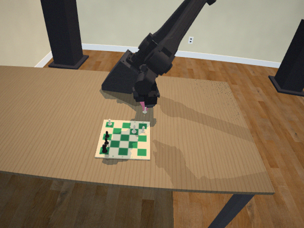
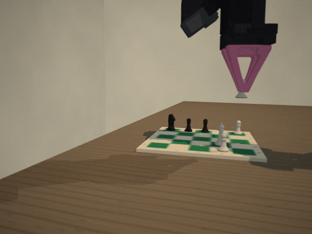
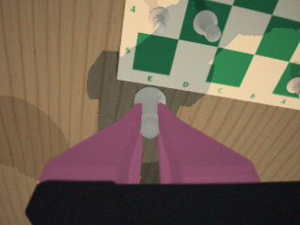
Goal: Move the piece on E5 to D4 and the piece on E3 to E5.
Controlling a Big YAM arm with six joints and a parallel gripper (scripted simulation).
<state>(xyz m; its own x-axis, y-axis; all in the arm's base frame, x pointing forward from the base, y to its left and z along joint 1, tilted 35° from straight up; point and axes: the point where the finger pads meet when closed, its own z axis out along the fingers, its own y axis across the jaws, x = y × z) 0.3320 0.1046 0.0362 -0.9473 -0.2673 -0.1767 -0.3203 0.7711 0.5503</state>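
My hand is 4 cm short of the white bishop, 4 cm to the left of it and 9 cm above it. Also, from my hand: black knight: 17 cm ahead, 13 cm to the right, 10 cm below; cream chessboard: 8 cm ahead, 7 cm to the right, 11 cm below.
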